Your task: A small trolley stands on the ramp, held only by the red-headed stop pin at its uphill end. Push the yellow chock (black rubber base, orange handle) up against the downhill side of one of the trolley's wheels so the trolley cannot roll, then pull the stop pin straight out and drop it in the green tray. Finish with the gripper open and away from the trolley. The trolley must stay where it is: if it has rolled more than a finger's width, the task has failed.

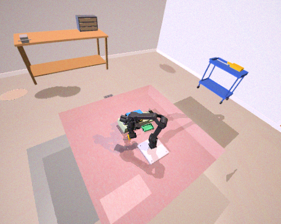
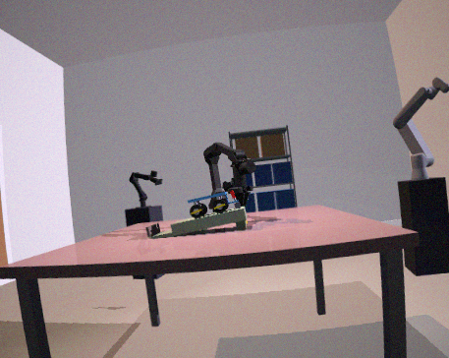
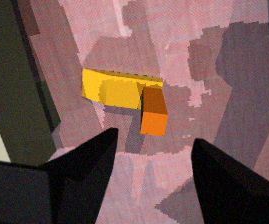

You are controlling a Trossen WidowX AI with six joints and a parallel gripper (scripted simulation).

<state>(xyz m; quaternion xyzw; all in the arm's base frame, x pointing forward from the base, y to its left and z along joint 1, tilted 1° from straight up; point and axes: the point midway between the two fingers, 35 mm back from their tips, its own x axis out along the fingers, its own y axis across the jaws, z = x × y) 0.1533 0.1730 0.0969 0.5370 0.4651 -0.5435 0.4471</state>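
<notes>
Now: gripper tip 60 mm above the yellow chock and 20 mm short of it. The rest, counted from my gripper tip: stop pin 130 mm ahead, 50 mm above; pale green ramp 170 mm ahead, 120 mm to the right, 30 mm below; blue-topped trolley 170 mm ahead, 110 mm to the right, 30 mm above.
</notes>
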